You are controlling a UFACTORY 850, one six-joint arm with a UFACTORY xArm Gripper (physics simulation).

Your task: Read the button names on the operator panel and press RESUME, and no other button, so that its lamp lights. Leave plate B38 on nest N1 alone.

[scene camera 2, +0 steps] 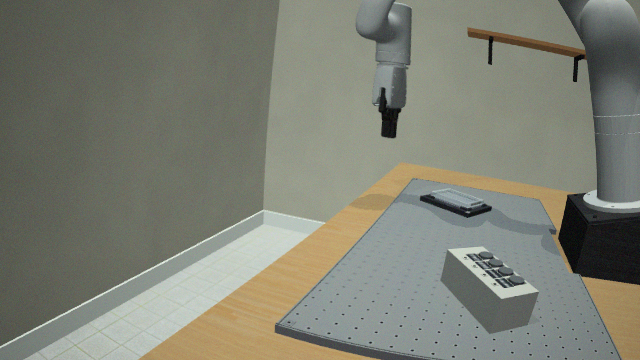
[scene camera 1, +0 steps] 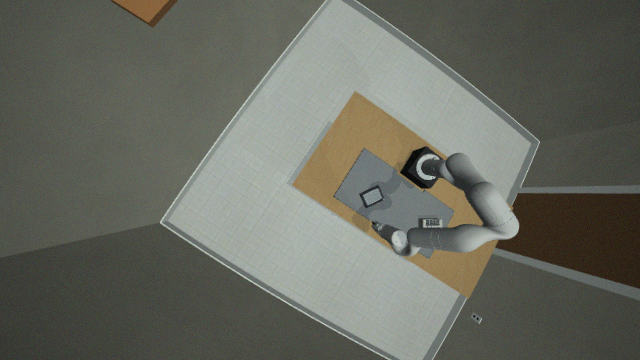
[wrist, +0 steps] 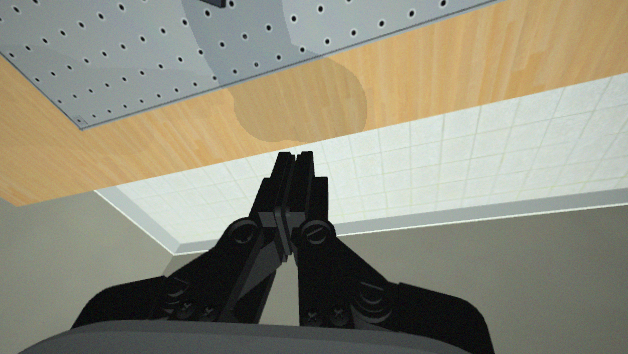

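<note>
The operator panel [scene camera 1: 431, 223] [scene camera 2: 487, 295] is a light box with a row of several round grey buttons on top, beside dark name labels too small to read. No lamp on it looks lit. The clear plate [scene camera 1: 372, 196] [scene camera 2: 457, 198] sits on a dark nest [scene camera 1: 381, 202] [scene camera 2: 468, 213] at the far part of the grey board. The panel does not show in the wrist view. My gripper [scene camera 1: 374, 225] [scene camera 2: 388, 137] [wrist: 299, 174] is shut and empty, high above the table's long edge, away from both panel and plate.
The grey perforated board [scene camera 1: 350, 185] [scene camera 2: 350, 280] [wrist: 125, 60] lies on the wooden table [scene camera 1: 350, 125] [scene camera 2: 240, 300] [wrist: 425, 65]. The black robot base block [scene camera 1: 411, 170] [scene camera 2: 600, 250] stands beside the board. A wooden shelf [scene camera 2: 525, 42] is on the wall.
</note>
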